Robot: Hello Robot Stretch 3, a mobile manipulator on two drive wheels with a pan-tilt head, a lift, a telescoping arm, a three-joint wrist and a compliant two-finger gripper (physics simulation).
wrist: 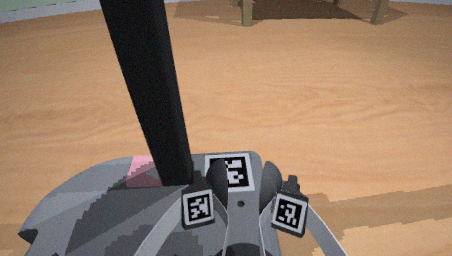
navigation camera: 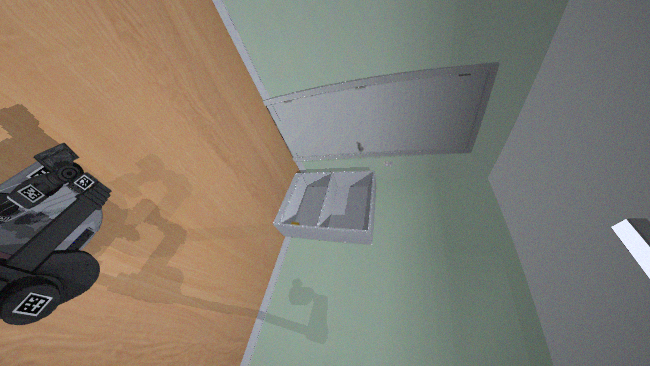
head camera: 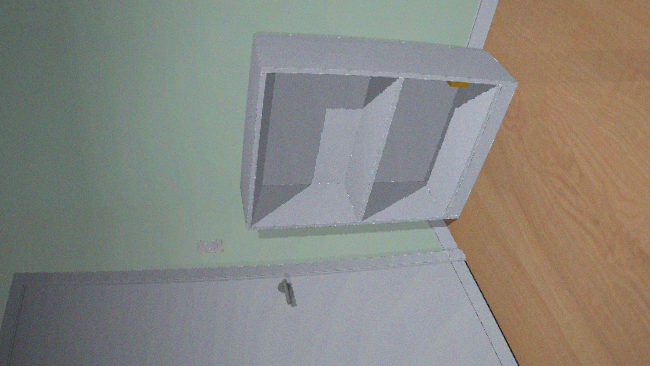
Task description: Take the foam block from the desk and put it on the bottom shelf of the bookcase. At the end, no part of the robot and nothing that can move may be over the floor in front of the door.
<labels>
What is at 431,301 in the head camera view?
A grey door.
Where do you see a grey bookcase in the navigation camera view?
At 352,218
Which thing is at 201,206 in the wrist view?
The gripper.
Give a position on a grey door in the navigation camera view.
434,111
</labels>
